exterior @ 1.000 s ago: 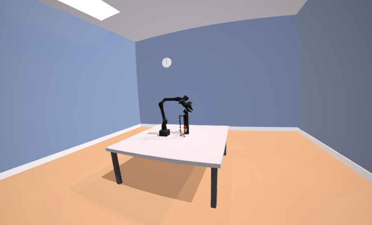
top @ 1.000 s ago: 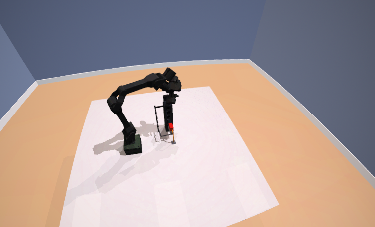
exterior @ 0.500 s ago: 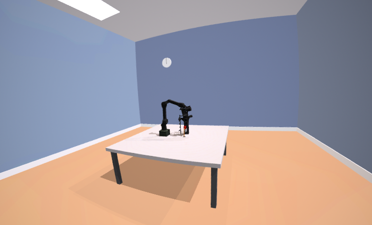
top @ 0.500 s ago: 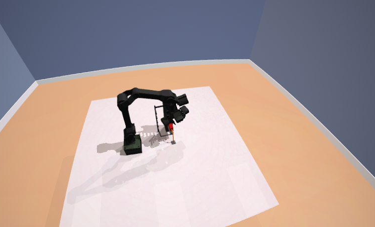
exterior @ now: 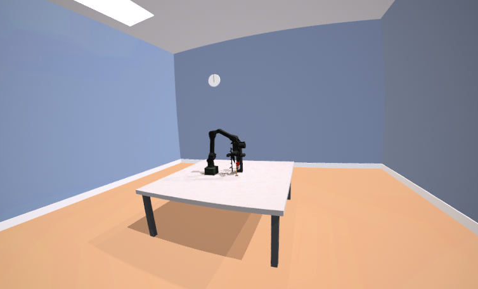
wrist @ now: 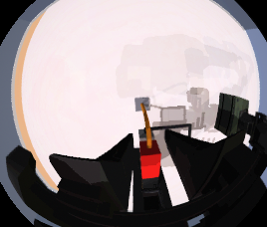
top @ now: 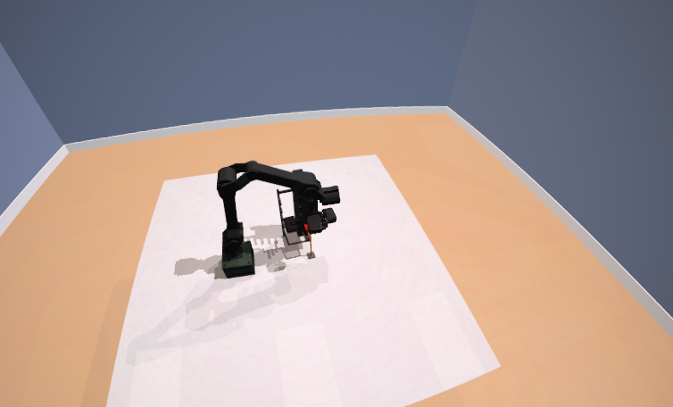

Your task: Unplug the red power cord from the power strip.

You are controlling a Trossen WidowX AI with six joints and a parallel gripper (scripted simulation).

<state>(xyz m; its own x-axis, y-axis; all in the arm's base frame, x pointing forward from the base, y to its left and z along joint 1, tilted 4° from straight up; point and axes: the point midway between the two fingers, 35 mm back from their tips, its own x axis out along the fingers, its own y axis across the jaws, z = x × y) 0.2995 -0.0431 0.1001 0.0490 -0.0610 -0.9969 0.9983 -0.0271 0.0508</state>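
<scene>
My gripper tip is now 7 cm to the right of the red plug and 1 cm above it.
</scene>
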